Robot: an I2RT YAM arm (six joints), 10 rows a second.
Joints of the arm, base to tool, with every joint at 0 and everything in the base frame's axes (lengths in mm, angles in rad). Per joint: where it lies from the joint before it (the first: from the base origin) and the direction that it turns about. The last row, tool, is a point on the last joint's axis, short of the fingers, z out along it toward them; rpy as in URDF.
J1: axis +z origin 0 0 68
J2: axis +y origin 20 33.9 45.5
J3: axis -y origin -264 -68.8 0
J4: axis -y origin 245 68.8 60
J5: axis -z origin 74 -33.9 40.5
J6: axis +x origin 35.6 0 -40.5
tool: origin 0 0 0 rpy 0 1.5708 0
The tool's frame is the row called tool.
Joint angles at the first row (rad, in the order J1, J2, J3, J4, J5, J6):
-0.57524, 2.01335, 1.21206, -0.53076, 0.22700, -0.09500
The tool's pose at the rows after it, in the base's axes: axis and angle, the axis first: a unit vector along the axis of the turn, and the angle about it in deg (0 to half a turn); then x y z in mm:
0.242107, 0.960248, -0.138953, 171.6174, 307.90, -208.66, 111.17
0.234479, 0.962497, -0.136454, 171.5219, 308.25, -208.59, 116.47
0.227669, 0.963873, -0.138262, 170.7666, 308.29, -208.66, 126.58
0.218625, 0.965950, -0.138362, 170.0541, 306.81, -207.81, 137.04
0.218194, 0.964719, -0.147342, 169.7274, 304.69, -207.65, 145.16
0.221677, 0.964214, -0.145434, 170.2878, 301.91, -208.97, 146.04
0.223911, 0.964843, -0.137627, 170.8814, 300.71, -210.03, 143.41
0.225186, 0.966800, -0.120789, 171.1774, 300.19, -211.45, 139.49
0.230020, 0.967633, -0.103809, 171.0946, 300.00, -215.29, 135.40
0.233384, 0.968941, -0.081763, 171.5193, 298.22, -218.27, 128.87
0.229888, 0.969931, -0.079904, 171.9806, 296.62, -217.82, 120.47
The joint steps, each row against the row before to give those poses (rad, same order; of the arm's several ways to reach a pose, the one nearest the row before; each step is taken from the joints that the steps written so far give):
-0.00001, 0.00231, -0.00025, -0.00393, -0.01279, -0.01137
0.00001, -0.01036, 0.00900, -0.01795, -0.00711, -0.01534
-0.00039, -0.02378, 0.00908, -0.01754, -0.00305, -0.01564
-0.00090, -0.02891, 0.00344, -0.01857, -0.00692, -0.02015
-0.00144, -0.02387, 0.00001, -0.01112, 0.01409, -0.00500
-0.00723, -0.00369, -0.00001, -0.01361, -0.00087, 0.00105
-0.00530, 0.00771, 0.00147, -0.00903, -0.01139, 0.00190
-0.00692, 0.01293, 0.00384, -0.00794, -0.03064, 0.00004
-0.01209, 0.01715, 0.00846, -0.00218, -0.03357, 0.00169
-0.01318, 0.01958, 0.00246, -0.00587, -0.03985, -0.00165
-0.00167, 0.01303, -0.01792, 0.02255, -0.00133, -0.00843

